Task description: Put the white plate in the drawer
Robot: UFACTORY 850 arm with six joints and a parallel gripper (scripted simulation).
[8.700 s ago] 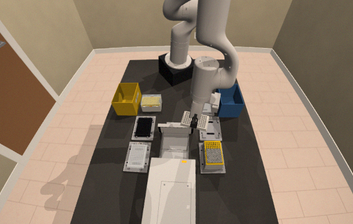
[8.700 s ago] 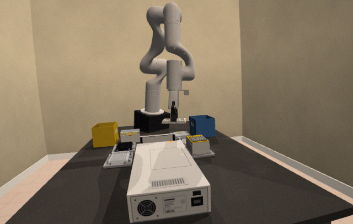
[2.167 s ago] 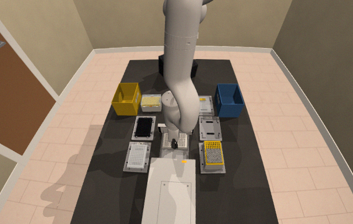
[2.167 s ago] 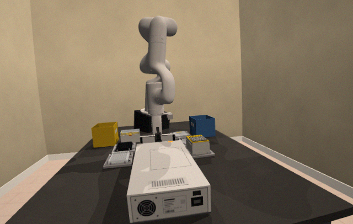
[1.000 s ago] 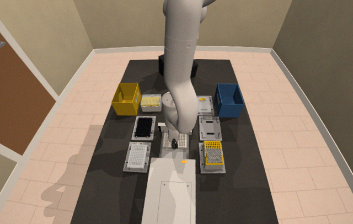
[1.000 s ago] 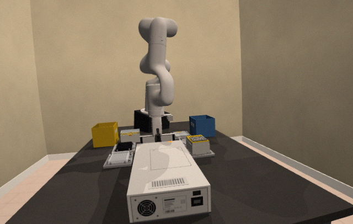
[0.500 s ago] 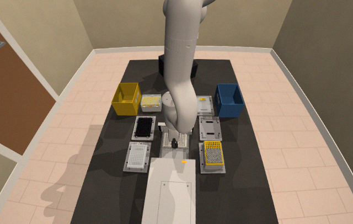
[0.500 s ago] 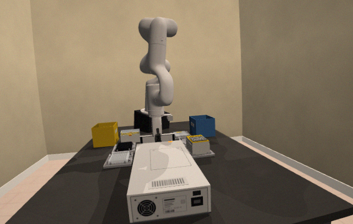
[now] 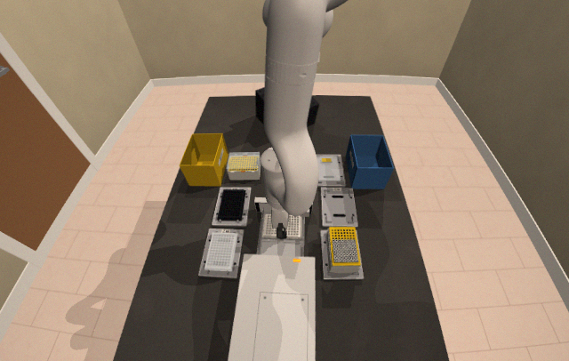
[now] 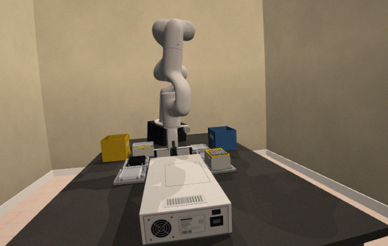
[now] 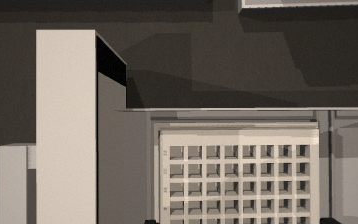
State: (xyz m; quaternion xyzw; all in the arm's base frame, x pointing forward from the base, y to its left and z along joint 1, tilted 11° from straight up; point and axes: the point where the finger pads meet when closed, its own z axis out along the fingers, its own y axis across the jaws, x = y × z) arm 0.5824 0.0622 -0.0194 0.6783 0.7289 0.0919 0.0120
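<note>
Right now my hand is 1 cm above the white well plate. Also, from my hand: yellow tip box (6 cm ahead, 19 cm to the left, 2 cm above); cooler CD (19 cm ahead, 2 cm to the left, 1 cm above); drawer (3 cm ahead).
</note>
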